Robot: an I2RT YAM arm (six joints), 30 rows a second.
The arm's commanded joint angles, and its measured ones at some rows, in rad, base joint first. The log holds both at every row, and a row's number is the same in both.
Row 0, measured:
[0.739 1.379 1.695 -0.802 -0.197 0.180]
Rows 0 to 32, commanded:
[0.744 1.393 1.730 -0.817 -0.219 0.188]
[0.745 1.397 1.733 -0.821 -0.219 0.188]
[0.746 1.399 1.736 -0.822 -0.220 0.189]
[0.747 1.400 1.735 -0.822 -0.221 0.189]
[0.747 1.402 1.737 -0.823 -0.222 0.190]
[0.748 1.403 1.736 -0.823 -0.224 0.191]
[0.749 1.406 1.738 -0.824 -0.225 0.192]
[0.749 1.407 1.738 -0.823 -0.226 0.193]
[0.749 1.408 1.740 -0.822 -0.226 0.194]
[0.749 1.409 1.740 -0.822 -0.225 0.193]
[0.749 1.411 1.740 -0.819 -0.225 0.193]
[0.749 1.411 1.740 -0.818 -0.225 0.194]
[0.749 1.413 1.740 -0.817 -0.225 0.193]
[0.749 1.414 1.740 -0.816 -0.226 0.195]
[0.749 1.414 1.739 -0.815 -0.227 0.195]
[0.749 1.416 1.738 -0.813 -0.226 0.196]
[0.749 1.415 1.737 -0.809 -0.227 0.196]
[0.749 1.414 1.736 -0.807 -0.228 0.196]
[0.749 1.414 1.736 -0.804 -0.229 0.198]
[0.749 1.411 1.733 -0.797 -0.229 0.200]
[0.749 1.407 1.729 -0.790 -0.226 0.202]
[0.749 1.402 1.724 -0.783 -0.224 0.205]
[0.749 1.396 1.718 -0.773 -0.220 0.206]
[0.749 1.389 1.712 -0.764 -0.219 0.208]
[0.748 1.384 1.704 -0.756 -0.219 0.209]
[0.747 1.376 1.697 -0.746 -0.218 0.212]
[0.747 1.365 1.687 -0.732 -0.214 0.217]
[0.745 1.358 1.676 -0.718 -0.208 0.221]
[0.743 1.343 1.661 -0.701 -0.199 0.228]
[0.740 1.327 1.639 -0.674 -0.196 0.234]
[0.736 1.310 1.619 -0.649 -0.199 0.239]
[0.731 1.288 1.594 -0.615 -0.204 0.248]
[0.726 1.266 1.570 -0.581 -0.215 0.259]
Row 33, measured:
[0.737 1.304 1.621 -0.670 -0.209 0.235]
